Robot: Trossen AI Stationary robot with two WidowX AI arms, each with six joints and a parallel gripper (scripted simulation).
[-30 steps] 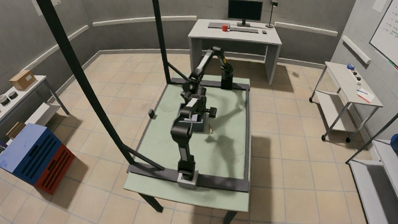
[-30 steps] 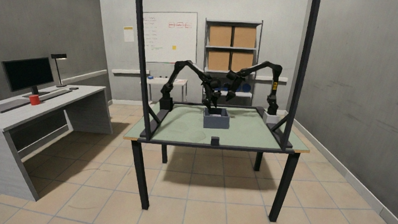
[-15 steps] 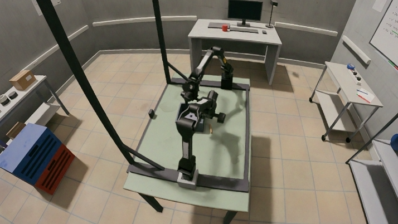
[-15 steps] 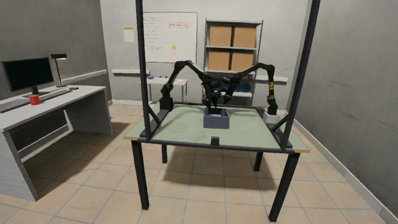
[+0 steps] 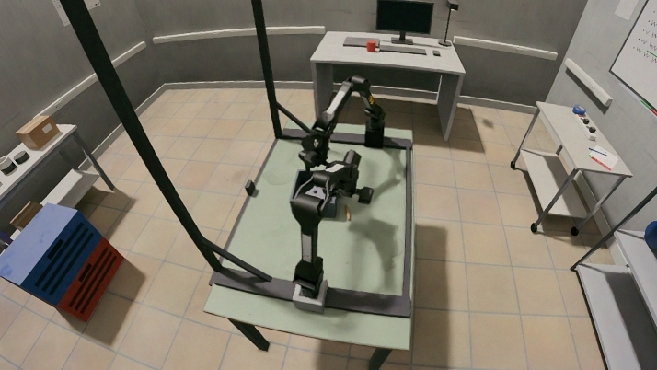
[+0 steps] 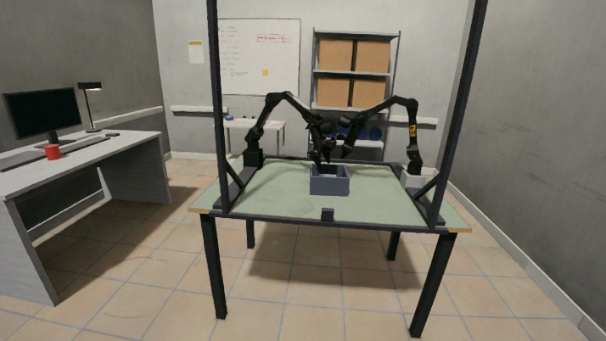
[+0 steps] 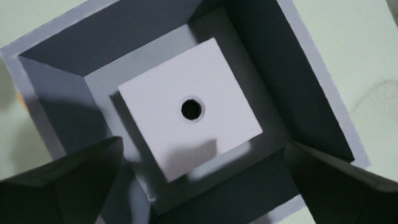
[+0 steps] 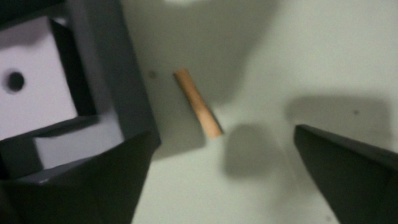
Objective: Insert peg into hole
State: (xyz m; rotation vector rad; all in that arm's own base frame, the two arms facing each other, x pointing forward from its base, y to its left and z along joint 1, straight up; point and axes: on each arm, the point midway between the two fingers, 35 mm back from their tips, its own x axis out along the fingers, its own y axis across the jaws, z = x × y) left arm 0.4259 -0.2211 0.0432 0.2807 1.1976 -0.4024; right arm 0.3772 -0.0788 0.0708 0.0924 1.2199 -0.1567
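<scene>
The wooden peg lies 150 mm below my right hand, 30 mm to the left of it and 20 mm behind it. The rest, counted from my right hand: dark frame rail: 240 mm ahead, 140 mm below, 130 mm to the left; plate: 170 mm behind, 110 mm below, 60 mm to the left; box: 170 mm behind, 130 mm below, 60 mm to the left.
</scene>
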